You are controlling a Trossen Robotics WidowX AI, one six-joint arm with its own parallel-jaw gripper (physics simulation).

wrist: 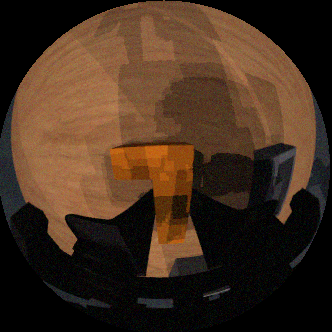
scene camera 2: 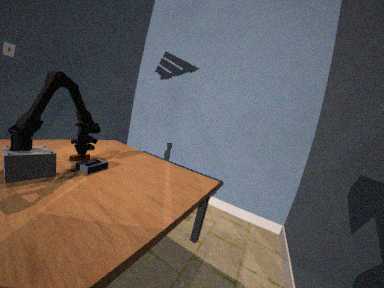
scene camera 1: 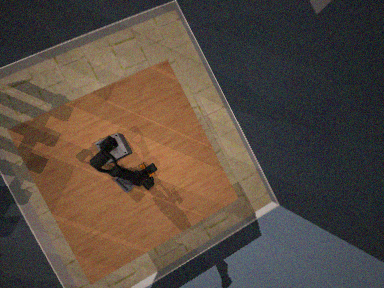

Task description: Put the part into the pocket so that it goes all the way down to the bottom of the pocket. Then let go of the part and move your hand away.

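Frame: origin at the arm's base, x right, y up, z back, level; centimetres.
Seen in the pictures: gripper, fingertip midpoint: [wrist: 170, 191] [scene camera 2: 81, 157] [scene camera 1: 146, 171]; arm's base at its link origin: [scene camera 2: 20, 149] [scene camera 1: 112, 143].
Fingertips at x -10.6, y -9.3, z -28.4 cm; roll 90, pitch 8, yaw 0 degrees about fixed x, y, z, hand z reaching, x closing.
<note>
Offsets run from my fingertips to a thing's top centre. Level surfaces: height alone.
The orange L-shaped part {dz +1.0, dx -1.4, dy +1.9 cm} [scene camera 1: 143, 165] [scene camera 2: 75, 157] [wrist: 172, 162] is low over the table; whether it touches the top I cannot tell. My gripper [scene camera 1: 150, 176] [scene camera 2: 83, 153] [wrist: 170, 191] points down and is shut on the long arm of the part, with one dark finger against each side. The short arm sticks out to the left in the wrist view. The dark grey block with the pocket {dz -0.5, dx +17.1, dy +2.5 cm} [scene camera 1: 124, 185] [scene camera 2: 95, 169] [wrist: 275, 150] stands on the table beside the part, at the right in the wrist view. The inside of the pocket is mostly hidden or in shadow.
The grey base box [scene camera 1: 123, 145] [scene camera 2: 30, 166] [wrist: 187, 266] of the arm stands near the part and the block. The wooden table {dy -1.1 cm} [scene camera 1: 165, 110] [scene camera 2: 125, 200] [wrist: 65, 115] carries them all; its near right edge shows in scene camera 2. Shadows cross the table.
</note>
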